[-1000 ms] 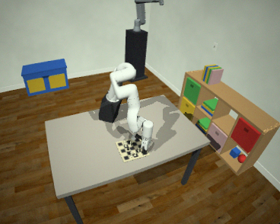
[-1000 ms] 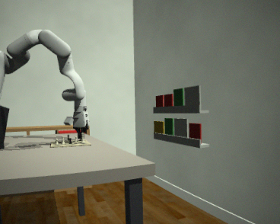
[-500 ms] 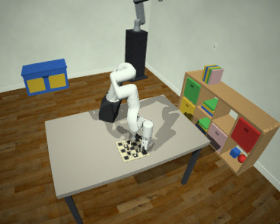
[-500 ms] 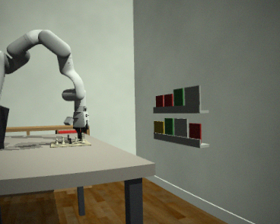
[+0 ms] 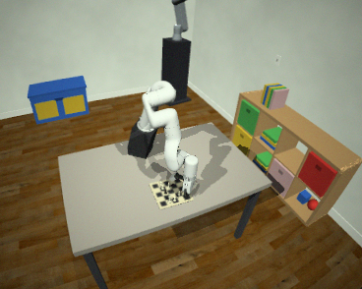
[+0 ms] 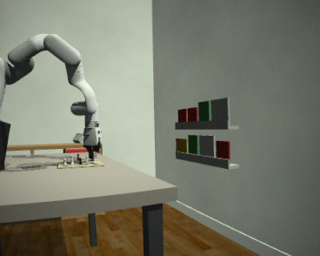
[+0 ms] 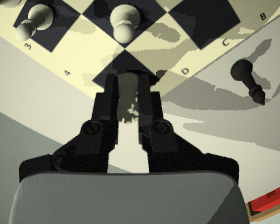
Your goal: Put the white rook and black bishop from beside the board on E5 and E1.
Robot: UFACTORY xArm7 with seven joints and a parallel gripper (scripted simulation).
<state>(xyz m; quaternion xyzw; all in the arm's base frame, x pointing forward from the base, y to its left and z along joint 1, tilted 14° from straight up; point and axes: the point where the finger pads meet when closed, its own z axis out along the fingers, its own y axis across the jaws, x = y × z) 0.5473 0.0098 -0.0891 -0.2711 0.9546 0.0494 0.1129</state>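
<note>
The white rook is 10 mm below my hand. From my hand the other things lie so: chessboard 90 mm behind, 60 mm to the right, 30 mm below; black bishop 80 mm to the left, 60 mm behind, 20 mm below; black pawn 100 mm behind, 90 mm to the right, 20 mm below.
</note>
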